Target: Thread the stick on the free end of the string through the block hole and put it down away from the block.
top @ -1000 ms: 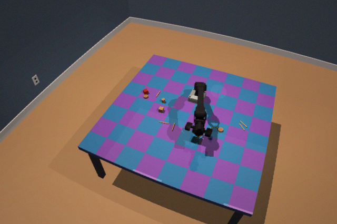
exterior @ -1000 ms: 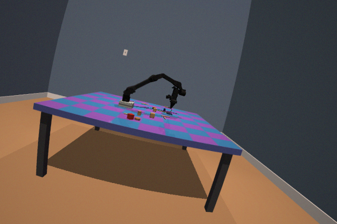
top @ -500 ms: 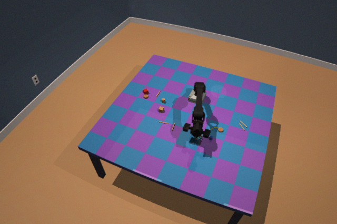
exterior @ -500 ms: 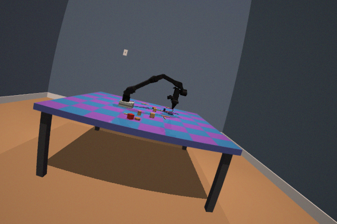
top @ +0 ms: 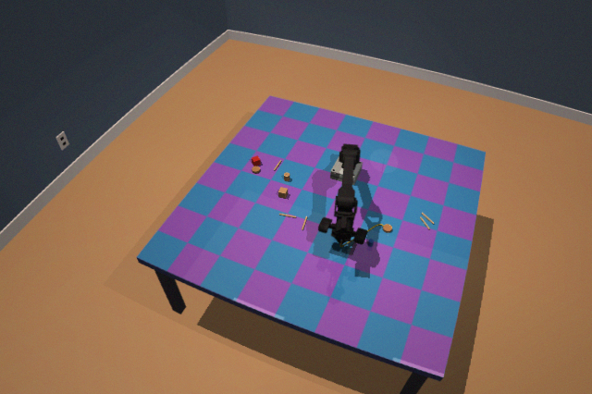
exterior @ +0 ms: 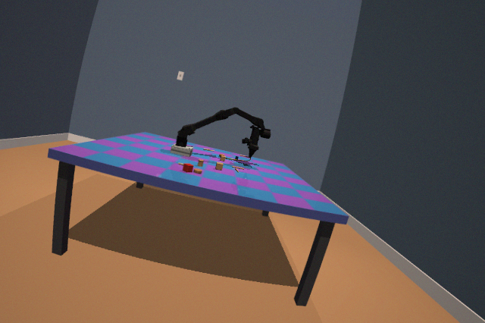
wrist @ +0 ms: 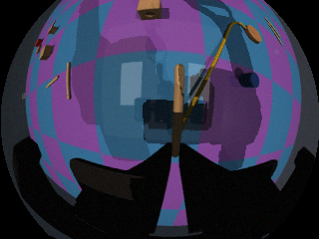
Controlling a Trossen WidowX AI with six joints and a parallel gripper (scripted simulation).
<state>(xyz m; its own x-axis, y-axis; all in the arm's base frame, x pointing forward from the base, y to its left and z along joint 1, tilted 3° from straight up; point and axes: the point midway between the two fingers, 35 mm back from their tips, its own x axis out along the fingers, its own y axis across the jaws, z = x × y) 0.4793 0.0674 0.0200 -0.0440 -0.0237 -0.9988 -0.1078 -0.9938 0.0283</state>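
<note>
Now: the blue object 12 cm to the left of my gripper tip, 7 cm behind it and 4 cm below it. The rest, counted from my gripper tip: wooden cylinder 34 cm to the right, 34 cm behind, 4 cm below; thin wooden stick 2 cm behind; round wooden button 17 cm to the left, 17 cm behind, 5 cm below.
</note>
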